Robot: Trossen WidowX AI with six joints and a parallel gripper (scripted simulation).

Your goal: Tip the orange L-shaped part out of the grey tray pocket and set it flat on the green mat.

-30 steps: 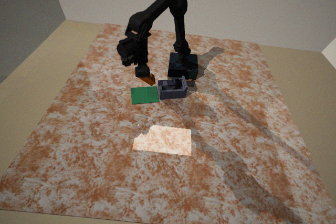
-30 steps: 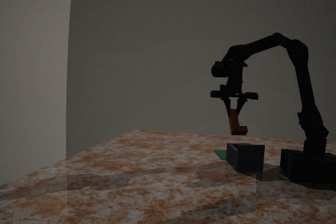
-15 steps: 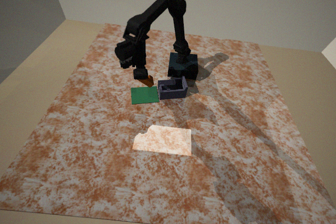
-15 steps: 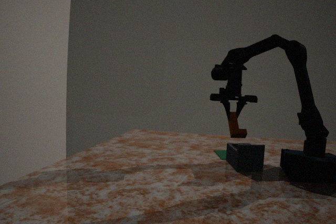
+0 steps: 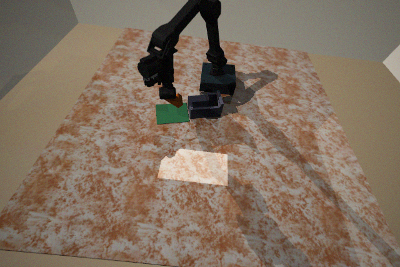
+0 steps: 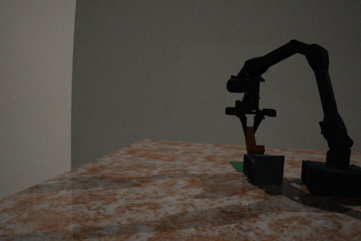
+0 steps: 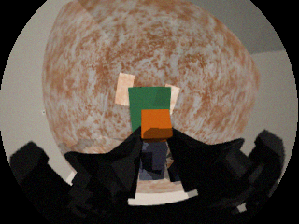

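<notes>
My gripper tip is now 1 cm past the green mat, 2 cm to the right of it and 13 cm above it. Also, from my gripper tip: orange l-shaped part 3 cm behind, 2 cm to the left, 3 cm below.
</notes>
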